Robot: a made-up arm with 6 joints.
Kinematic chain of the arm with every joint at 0, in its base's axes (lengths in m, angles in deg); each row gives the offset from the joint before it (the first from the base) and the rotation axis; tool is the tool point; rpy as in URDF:
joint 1: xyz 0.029 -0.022 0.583 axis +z
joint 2: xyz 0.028 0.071 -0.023 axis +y
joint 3: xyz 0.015 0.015 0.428 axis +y
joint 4: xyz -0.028 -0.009 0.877 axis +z
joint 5: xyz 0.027 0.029 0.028 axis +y
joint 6: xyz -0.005 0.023 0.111 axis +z
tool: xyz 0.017 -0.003 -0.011 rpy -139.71 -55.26 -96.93
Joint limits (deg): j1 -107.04..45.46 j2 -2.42..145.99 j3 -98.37..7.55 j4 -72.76..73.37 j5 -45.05..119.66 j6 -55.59..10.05
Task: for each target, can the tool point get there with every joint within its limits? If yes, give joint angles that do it. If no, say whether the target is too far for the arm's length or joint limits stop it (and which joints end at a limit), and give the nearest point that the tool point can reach.
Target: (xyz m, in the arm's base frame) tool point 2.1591 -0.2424 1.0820
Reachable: no: too far | nearest point 1.4487 -0.1689 0.9056 | short by 0.736 m
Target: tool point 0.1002 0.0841 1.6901
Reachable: yes | joints -38.35 58.39 -80.54 38.06 -5.92 -20.57
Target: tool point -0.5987 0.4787 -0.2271
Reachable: no: joint limits stop it (at a limit: joint 2, joint 3, joint 5, joint 6) | nearest point -0.6966 0.5568 0.7148 | short by 0.950 m
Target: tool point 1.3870 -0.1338 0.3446
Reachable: yes | joints -9.74 128.35 -40.50 16.41 -10.61 -35.07
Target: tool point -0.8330 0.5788 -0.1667
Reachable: no: joint limits stop it (at a limit: joint 2, joint 3, joint 5, joint 6) | nearest point -0.7326 0.5088 0.7148 | short by 0.890 m
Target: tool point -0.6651 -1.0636 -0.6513
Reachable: no: too far | nearest point -0.2744 -0.9753 -0.4456 | short by 0.450 m
